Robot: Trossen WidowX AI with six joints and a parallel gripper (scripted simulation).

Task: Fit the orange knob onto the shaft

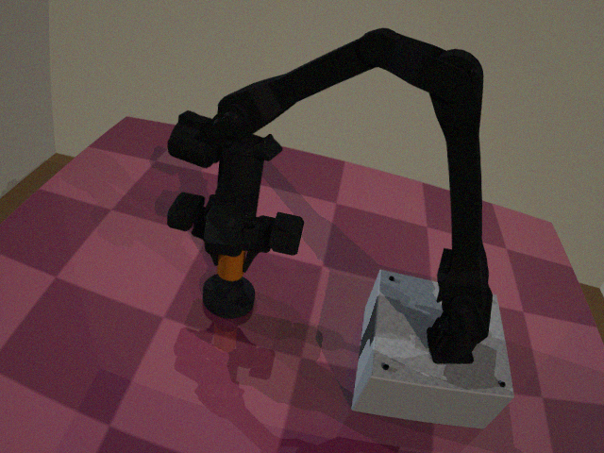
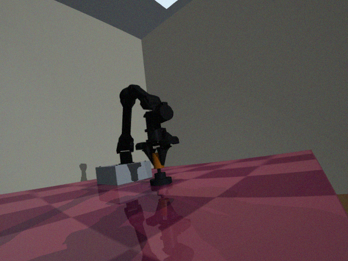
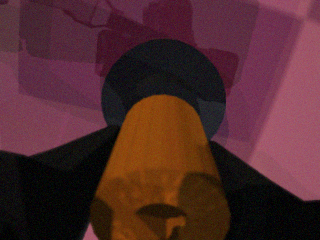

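My gripper tip is 2 cm below the orange knob. From my gripper tip the other things lie so: round pedestal: 4 cm below.
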